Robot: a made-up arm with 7 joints. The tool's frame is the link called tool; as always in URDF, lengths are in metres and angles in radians.
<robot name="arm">
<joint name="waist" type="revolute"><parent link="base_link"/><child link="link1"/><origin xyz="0.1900 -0.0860 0.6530" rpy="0.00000 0.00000 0.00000"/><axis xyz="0.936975 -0.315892 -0.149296"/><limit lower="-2.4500" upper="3.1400" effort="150" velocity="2.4"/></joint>
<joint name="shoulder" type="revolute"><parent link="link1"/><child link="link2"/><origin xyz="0.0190 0.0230 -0.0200" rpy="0.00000 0.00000 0.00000"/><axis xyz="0 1 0"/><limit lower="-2.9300" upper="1.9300" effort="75" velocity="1.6"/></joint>
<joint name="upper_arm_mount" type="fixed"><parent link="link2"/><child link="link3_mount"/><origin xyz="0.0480 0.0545 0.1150" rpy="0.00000 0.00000 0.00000"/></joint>
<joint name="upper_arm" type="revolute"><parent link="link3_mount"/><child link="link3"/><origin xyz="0.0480 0.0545 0.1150" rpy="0.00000 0.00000 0.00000"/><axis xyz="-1 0 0"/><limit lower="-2.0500" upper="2.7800" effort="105" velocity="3"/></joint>
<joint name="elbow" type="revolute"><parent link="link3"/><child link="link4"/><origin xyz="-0.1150 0.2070 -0.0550" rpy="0.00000 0.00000 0.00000"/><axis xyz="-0.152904 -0.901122 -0.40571"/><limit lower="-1.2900" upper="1.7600" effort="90" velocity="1.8"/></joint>
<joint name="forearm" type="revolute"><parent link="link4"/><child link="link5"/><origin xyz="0.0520 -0.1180 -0.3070" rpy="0.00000 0.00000 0.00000"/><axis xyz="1 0 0"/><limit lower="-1.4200" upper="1.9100" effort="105" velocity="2.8"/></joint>
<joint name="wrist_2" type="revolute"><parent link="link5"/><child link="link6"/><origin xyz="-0.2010 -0.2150 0.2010" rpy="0.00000 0.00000 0.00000"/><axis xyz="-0.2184 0.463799 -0.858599"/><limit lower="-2.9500" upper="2.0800" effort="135" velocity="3"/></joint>
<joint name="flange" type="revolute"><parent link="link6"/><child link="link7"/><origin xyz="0.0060 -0.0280 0.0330" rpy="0.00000 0.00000 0.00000"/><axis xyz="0 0 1"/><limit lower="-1.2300" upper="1.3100" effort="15" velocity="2.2"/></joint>
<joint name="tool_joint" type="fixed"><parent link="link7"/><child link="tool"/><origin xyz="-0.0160 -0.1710 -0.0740" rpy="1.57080 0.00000 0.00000"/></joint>
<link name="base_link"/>
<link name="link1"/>
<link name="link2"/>
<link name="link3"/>
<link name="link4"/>
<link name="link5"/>
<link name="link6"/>
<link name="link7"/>
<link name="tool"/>
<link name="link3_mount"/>
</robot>
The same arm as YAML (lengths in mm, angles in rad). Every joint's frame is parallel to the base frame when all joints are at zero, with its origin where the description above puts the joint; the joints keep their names.
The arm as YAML. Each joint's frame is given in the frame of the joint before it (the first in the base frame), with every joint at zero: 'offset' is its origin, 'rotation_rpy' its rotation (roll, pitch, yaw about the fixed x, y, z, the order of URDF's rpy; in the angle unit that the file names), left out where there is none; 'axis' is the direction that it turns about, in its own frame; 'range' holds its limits. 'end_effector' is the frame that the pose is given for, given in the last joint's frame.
length_unit: mm
angle_unit: rad
chain:
  - id: waist
    offset: [190.0, -86.0, 653.0]
    axis: [0.936975, -0.315892, -0.149296]
    range: [-2.45, 3.14]
  - id: shoulder
    offset: [19.0, 23.0, -20.0]
    axis: [0.0, 1.0, 0.0]
    range: [-2.93, 1.93]
  - id: upper_arm
    offset: [96.0, 109.0, 230.0]
    axis: [-1.0, 0.0, 0.0]
    range: [-2.05, 2.78]
  - id: elbow
    offset: [-115.0, 207.0, -55.0]
    axis: [-0.152904, -0.901122, -0.40571]
    range: [-1.29, 1.76]
  - id: forearm
    offset: [52.0, -118.0, -307.0]
    axis: [1.0, 0.0, 0.0]
    range: [-1.42, 1.91]
  - id: wrist_2
    offset: [-201.0, -215.0, 201.0]
    axis: [-0.2184, 0.463799, -0.858599]
    range: [-2.95, 2.08]
  - id: flange
    offset: [6.0, -28.0, 33.0]
    axis: [0.0, 0.0, 1.0]
    range: [-1.23, 1.31]
end_effector:
  offset: [-16.0, -171.0, -74.0]
  rotation_rpy: [1.5708, 0.0, 0.0]

